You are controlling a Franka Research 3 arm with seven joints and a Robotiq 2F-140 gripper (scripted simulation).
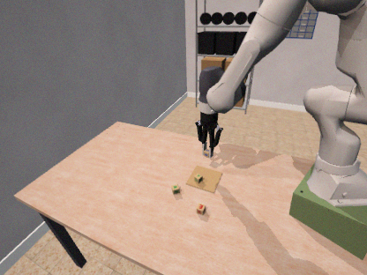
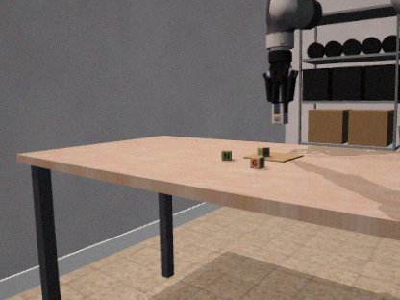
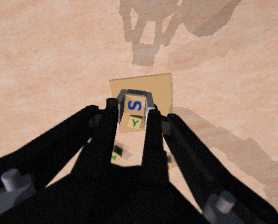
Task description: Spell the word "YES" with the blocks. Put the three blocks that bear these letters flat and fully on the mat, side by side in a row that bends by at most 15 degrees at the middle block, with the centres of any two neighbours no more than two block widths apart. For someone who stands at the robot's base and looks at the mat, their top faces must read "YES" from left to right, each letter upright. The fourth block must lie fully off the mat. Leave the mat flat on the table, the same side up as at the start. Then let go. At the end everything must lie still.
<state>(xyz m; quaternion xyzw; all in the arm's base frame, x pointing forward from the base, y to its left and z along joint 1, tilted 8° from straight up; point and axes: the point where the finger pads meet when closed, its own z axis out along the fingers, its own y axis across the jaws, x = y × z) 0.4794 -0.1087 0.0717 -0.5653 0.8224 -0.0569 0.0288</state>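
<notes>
The tan mat lies 5 cm to the left of my hand and 13 cm below it. The rest, counted from my hand: green N block 11 cm ahead, 17 cm to the left, 12 cm below; then S block 2 cm below; then Y block 3 cm ahead, 8 cm to the left, 12 cm below.
</notes>
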